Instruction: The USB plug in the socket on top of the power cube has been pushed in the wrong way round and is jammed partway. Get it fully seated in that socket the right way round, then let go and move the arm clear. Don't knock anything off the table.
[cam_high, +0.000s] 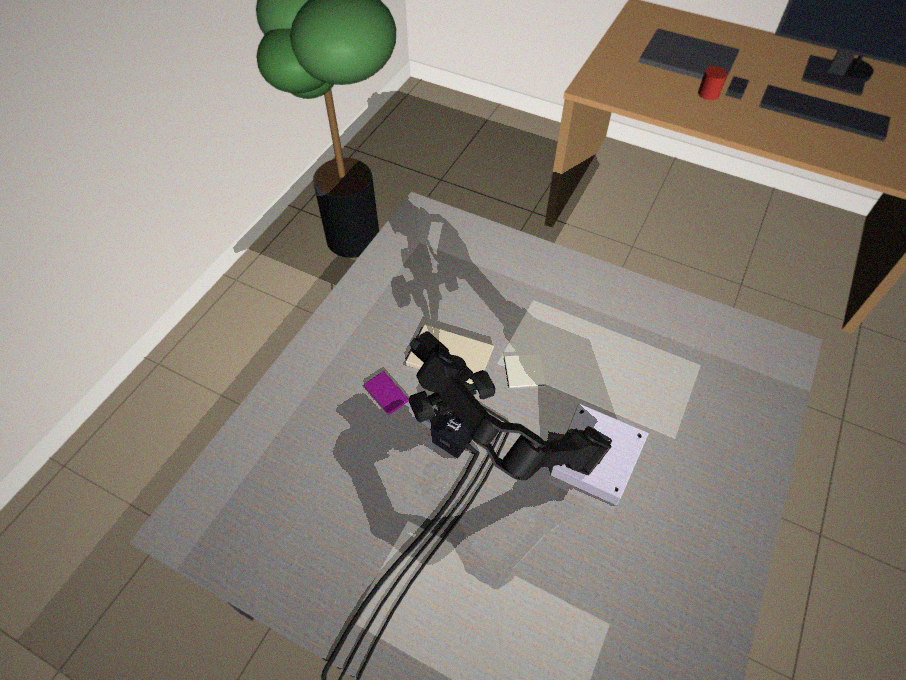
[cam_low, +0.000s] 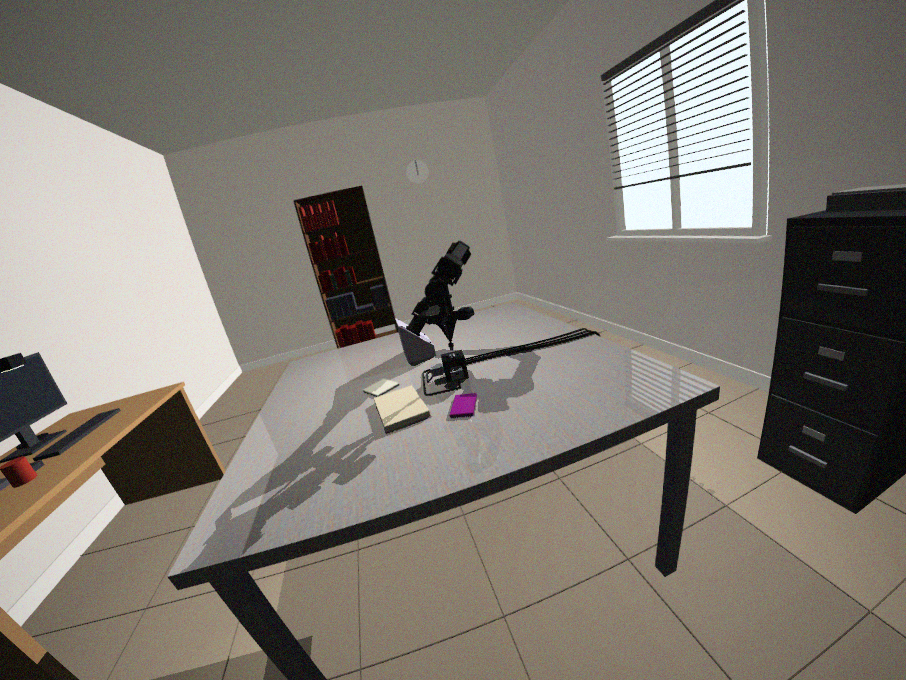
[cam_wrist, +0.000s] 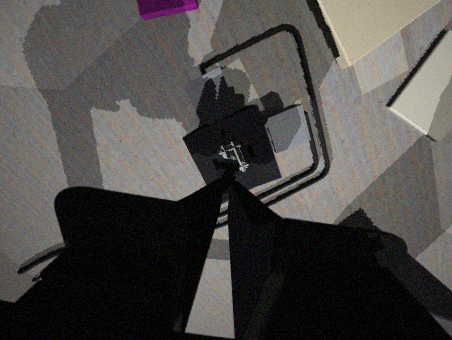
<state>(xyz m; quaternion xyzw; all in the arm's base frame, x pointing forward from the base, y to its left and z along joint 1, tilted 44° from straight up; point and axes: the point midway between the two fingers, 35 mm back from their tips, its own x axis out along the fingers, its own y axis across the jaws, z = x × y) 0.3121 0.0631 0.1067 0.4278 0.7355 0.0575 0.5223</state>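
The silver-edged USB plug is 20 mm below my gripper tip. Also, from my gripper tip: beige notebook 210 mm to the right, 140 mm ahead, 130 mm below; small note 280 mm to the right, 130 mm below, 50 mm behind; magenta card 220 mm ahead, 130 mm below, 20 mm to the right.
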